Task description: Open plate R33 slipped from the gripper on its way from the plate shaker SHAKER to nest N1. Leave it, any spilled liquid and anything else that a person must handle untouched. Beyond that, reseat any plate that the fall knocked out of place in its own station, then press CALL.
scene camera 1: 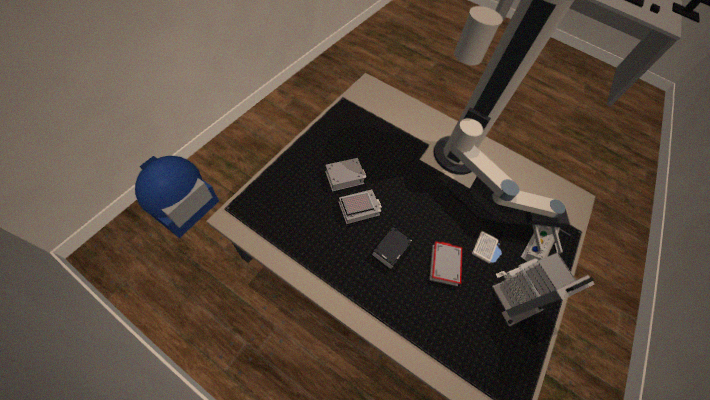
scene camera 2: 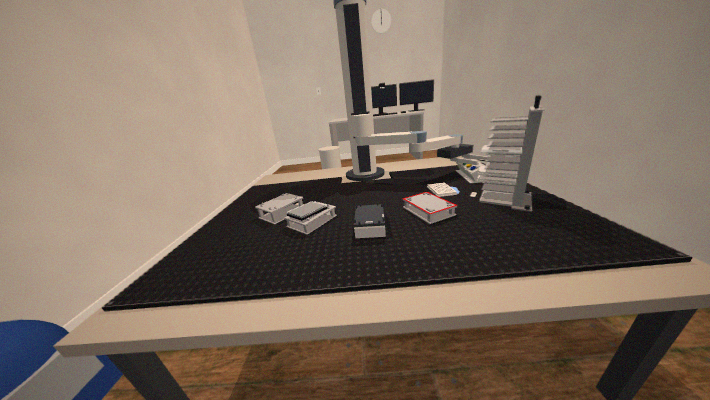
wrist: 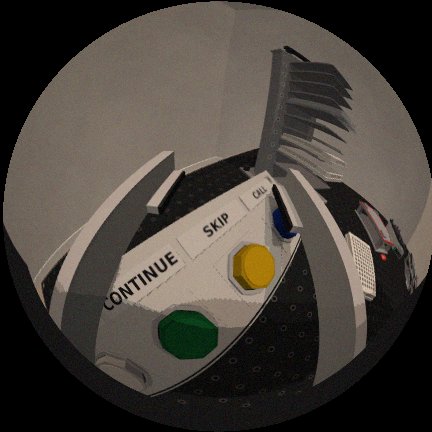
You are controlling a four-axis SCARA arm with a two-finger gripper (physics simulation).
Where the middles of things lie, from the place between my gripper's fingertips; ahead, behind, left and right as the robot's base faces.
Labels:
My gripper is now 40 mm past the yellow SKIP button (wrist: 253, 266), 40 mm to the left of it and 30 mm above it. Also, from my hand: green CONTINUE button (wrist: 185, 334) 90 mm behind, 40 mm to the right, 30 mm below; then black shaker (scene camera 2: 369, 221) 370 mm ahead, 580 mm to the right, 60 mm below.

